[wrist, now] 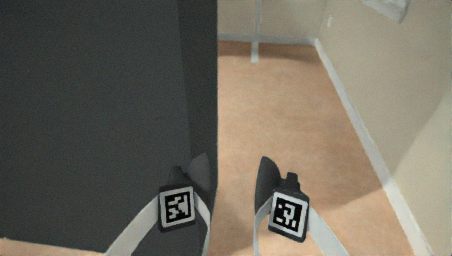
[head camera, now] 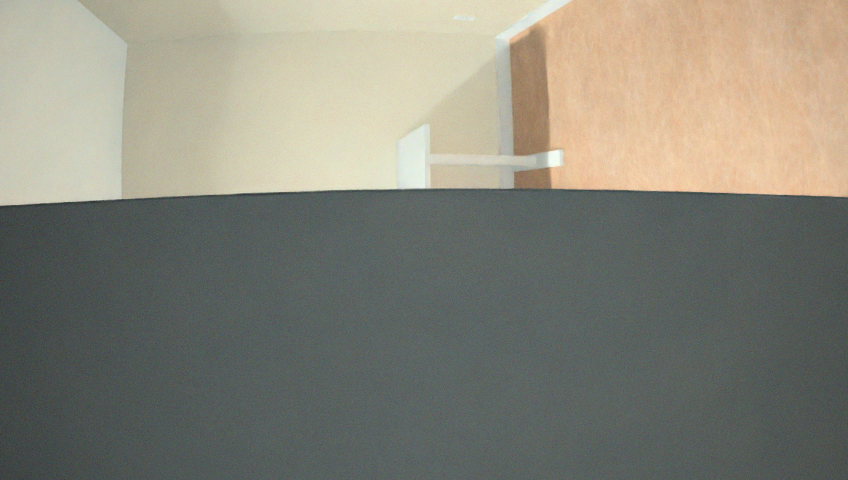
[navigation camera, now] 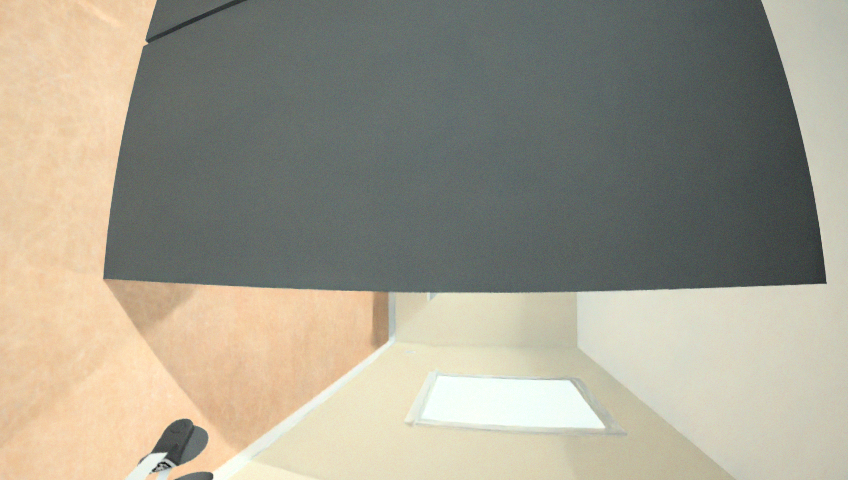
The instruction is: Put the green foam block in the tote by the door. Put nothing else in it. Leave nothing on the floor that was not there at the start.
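Frame: origin at the robot's base, x left, y ahead, z down, level; metres.
Seen in the pictures: gripper, between the fingertips: (navigation camera: 196, 450).
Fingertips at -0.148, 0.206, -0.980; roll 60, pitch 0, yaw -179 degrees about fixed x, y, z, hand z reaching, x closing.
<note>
A point is followed by its place in that frame, as x, y, z.
My gripper (wrist: 233, 175) @(-0.148, 0.206, -0.980) (navigation camera: 189, 459) @(-0.148, 0.206, -0.980) is open, with nothing between its fingers. In the wrist view it is low in the middle, in front of the orange-brown floor (wrist: 295, 115). Its left finger overlaps the edge of a large dark grey block; whether they touch I cannot tell. In the navigation view the gripper shows at the bottom left, partly cut off. The green foam block, the tote and the door do not show in these views.
The large dark grey block (head camera: 416, 333) @(0.078, 0.559, -1.209) (navigation camera: 446, 148) @(0.248, 0.574, -1.189) (wrist: 90, 110) hides much of every view. A white table (head camera: 413, 159) @(-0.390, 3.045, -0.720) stands beyond it near the far wall. A beige wall with a white skirting board (wrist: 367, 137) runs along the right in the wrist view. A bright window (navigation camera: 511, 402) @(-1.127, 2.002, -1.468) is in a wall.
</note>
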